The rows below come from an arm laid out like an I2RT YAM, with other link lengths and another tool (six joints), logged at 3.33 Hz.
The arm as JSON. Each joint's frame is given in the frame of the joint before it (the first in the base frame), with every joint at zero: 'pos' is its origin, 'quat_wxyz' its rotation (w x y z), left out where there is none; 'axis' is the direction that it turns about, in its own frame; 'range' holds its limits. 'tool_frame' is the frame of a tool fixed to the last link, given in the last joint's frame.
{
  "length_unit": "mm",
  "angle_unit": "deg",
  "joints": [
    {
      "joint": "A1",
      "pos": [
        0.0,
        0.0,
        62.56
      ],
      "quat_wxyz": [
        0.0,
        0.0,
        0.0,
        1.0
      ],
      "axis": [
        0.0,
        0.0,
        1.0
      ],
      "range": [
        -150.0,
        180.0
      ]
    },
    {
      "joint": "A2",
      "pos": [
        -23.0,
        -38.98,
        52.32
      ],
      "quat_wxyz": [
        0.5,
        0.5,
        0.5,
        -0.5
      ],
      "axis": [
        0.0,
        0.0,
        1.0
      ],
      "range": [
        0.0,
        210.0
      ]
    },
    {
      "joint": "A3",
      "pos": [
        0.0,
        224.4,
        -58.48
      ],
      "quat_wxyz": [
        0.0,
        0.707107,
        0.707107,
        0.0
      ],
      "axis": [
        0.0,
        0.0,
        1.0
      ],
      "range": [
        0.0,
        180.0
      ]
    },
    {
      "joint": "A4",
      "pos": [
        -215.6,
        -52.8,
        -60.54
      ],
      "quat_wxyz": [
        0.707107,
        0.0,
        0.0,
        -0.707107
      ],
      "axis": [
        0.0,
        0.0,
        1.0
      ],
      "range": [
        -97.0,
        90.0
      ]
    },
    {
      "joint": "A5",
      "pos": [
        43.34,
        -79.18,
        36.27
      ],
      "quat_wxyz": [
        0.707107,
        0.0,
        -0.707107,
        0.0
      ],
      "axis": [
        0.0,
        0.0,
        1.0
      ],
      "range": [
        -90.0,
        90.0
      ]
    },
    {
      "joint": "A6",
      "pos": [
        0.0,
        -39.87,
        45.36
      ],
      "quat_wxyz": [
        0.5,
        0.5,
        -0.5,
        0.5
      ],
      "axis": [
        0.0,
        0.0,
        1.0
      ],
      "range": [
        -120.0,
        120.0
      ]
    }
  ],
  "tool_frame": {
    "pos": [
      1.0,
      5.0,
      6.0
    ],
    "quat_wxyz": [
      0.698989,
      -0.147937,
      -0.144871,
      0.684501
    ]
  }
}
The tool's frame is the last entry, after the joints.
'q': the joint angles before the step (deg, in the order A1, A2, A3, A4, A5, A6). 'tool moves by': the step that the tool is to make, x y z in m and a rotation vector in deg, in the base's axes. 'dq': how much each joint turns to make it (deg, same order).
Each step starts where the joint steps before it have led.
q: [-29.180, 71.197, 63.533, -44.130, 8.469, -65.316]
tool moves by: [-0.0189, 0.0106, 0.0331, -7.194, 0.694, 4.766]
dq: [0.675, -5.946, 3.548, -5.362, 2.421, -7.518]
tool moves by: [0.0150, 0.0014, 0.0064, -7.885, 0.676, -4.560]
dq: [4.167, 2.502, 1.745, 3.305, 11.349, 1.283]
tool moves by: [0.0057, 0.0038, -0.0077, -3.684, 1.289, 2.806]
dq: [1.840, -0.372, -3.076, 4.474, 2.023, -3.770]
